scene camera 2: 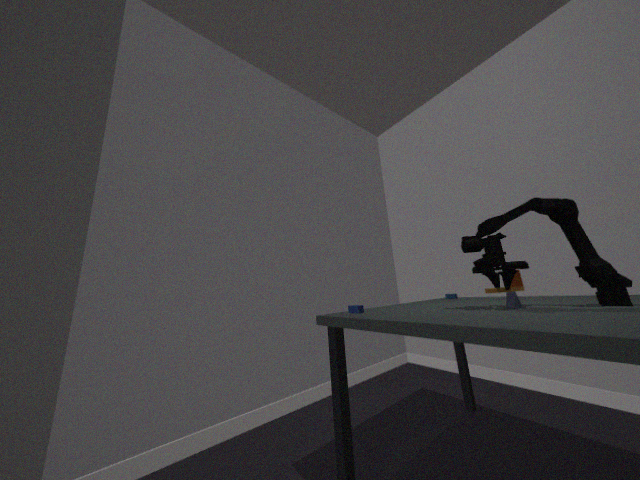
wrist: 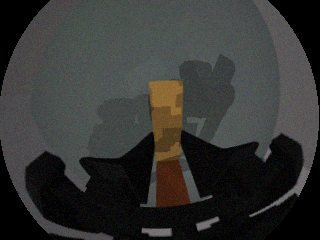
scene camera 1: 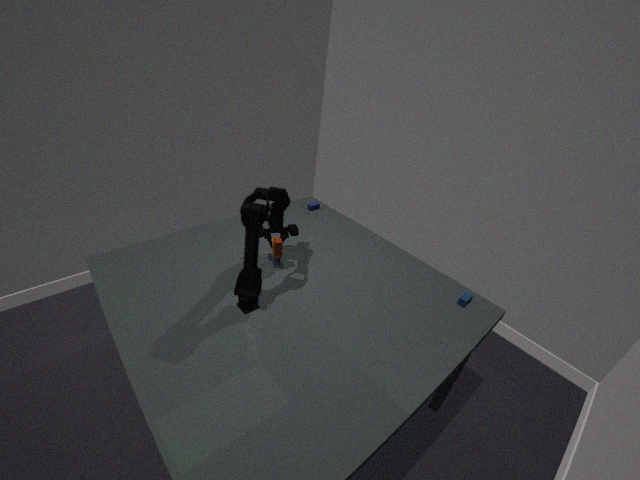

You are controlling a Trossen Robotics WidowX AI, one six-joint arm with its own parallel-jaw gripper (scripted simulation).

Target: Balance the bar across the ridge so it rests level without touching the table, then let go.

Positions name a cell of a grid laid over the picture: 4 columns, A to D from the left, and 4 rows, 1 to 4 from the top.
Scene:
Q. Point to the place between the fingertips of the gripper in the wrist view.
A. C3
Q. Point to an orange bar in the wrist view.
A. C2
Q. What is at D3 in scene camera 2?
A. The gripper.

